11 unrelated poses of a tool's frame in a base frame.
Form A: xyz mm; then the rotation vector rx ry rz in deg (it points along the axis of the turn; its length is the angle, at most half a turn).
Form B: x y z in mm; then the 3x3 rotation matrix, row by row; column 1 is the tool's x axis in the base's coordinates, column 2 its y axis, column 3 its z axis. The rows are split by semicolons. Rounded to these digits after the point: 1 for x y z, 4 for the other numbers.
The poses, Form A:
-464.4 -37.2 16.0 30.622 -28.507 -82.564
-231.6 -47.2 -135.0 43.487 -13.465 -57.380
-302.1 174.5 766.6 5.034 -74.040 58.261
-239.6 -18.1 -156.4 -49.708 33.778 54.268
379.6 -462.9 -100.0 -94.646 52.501 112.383
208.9 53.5 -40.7 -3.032 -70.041 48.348
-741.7 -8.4 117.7 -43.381 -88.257 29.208
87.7 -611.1 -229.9 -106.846 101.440 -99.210
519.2 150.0 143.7 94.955 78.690 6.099
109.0 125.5 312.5 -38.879 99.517 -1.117
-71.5 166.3 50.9 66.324 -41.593 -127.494
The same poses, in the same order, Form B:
-464.4 -37.2 16.0; 0.0697 0.7847 -0.6160; -0.9976 0.0544 -0.0435; -0.0006 0.6175 0.7866
-231.6 -47.2 -135.0; 0.5392 0.6725 -0.5071; -0.8278 0.3123 -0.4660; -0.1550 0.6710 0.7251
-302.1 174.5 766.6; -0.0728 -0.6608 -0.7470; 0.5707 0.5867 -0.5745; 0.8179 -0.4681 0.3344
-239.6 -18.1 -156.4; 0.4746 -0.8778 0.0651; 0.4460 0.3036 0.8420; -0.7588 -0.3706 0.5356
379.6 -462.9 -100.0; -0.2095 -0.6833 -0.6994; -0.0980 -0.6970 0.7103; -0.9729 0.2174 0.0791
208.9 53.5 -40.7; 0.0855 -0.5389 -0.8380; 0.5925 0.7037 -0.3921; 0.8010 -0.4630 0.3795
-741.7 -8.4 117.7; -0.0002 0.1652 -0.9863; 0.7209 0.6835 0.1144; 0.6930 -0.7110 -0.1192
87.7 -611.1 -229.9; -0.2757 -0.6636 0.6954; -0.7100 -0.3471 -0.6127; 0.6480 -0.6627 -0.3754
519.2 150.0 143.7; 0.3660 0.7192 0.5905; 0.8016 0.0786 -0.5926; -0.4727 0.6903 -0.5478
109.0 125.5 312.5; -0.1191 -0.4271 0.8963; -0.4471 0.8291 0.3357; -0.8865 -0.3608 -0.2897
-71.5 166.3 50.9; -0.4966 0.2015 -0.8443; -0.6606 -0.7187 0.2170; -0.5630 0.6655 0.4900

